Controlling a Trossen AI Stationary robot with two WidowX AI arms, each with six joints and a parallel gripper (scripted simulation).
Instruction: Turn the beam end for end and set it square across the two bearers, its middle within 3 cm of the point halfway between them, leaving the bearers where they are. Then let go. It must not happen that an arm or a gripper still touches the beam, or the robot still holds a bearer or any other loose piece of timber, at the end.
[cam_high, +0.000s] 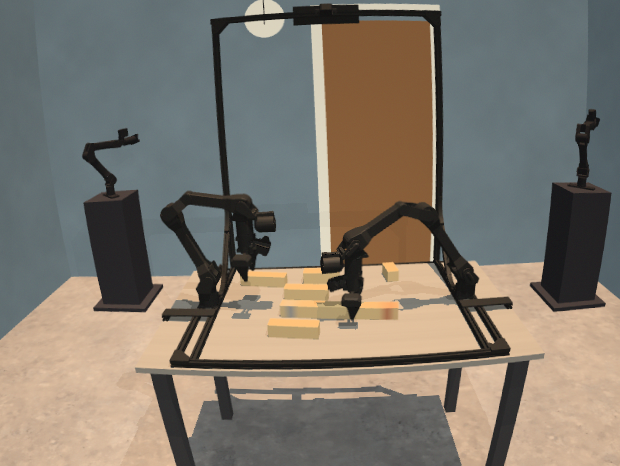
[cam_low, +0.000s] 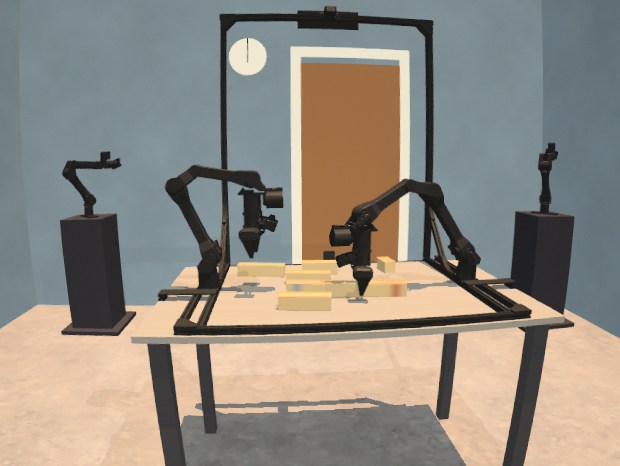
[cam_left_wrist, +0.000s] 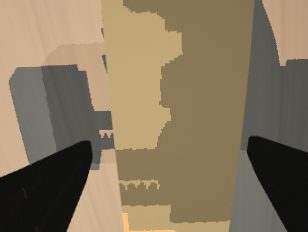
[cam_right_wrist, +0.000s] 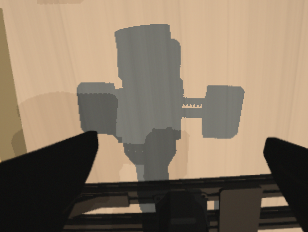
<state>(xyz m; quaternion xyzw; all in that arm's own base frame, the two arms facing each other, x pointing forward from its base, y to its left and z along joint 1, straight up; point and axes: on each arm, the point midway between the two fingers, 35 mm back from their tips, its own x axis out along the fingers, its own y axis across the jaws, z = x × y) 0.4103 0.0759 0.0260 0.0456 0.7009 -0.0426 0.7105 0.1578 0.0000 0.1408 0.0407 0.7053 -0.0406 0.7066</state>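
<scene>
Right now my left hand is 50 mm to the left of the beam, 20 mm above it and 10 mm past it.
Now: the beam 300 mm to the left of my right hand, 140 mm below it and 70 mm ahead of it.
</scene>
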